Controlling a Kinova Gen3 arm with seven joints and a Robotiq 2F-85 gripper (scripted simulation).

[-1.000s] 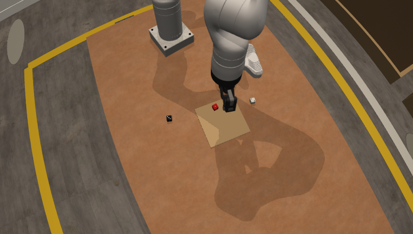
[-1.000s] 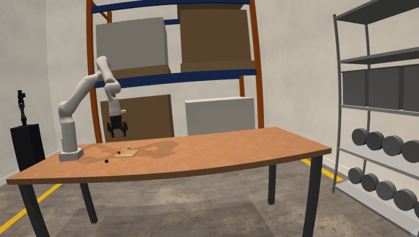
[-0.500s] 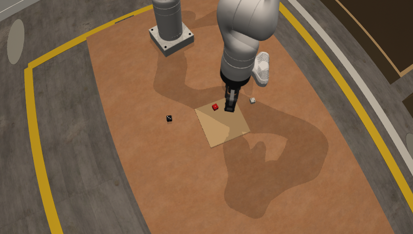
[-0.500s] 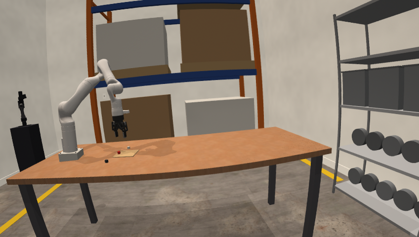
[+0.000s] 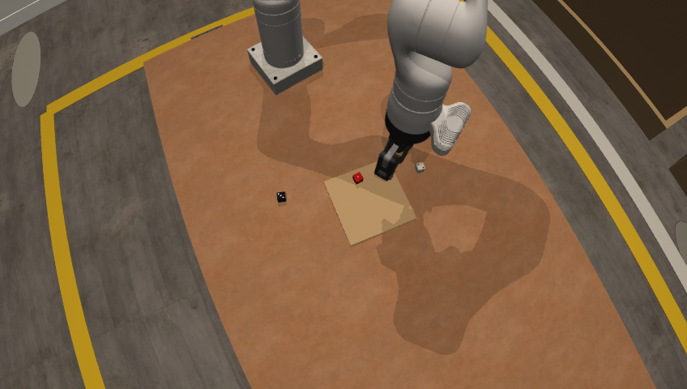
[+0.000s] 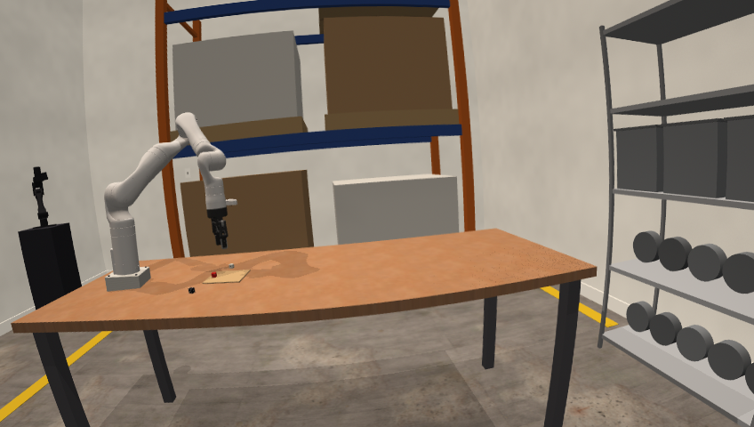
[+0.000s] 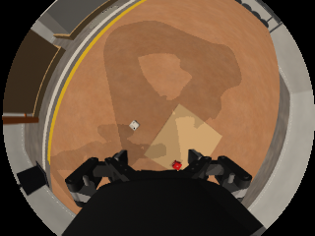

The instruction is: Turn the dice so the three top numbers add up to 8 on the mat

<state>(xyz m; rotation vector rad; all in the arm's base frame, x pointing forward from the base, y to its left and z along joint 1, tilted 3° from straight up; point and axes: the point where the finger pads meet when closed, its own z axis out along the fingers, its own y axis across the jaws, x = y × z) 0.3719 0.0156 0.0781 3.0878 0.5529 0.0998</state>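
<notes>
Right now the white die is 100 mm below my hand, 60 mm to the left of it and 20 mm ahead of it. Also, from my hand: black die (200 mm to the right, 100 mm below, 90 mm behind); then red die (90 mm below, 60 mm to the right, 40 mm behind); then tan mat (100 mm below, 70 mm to the right, 10 mm ahead).
</notes>
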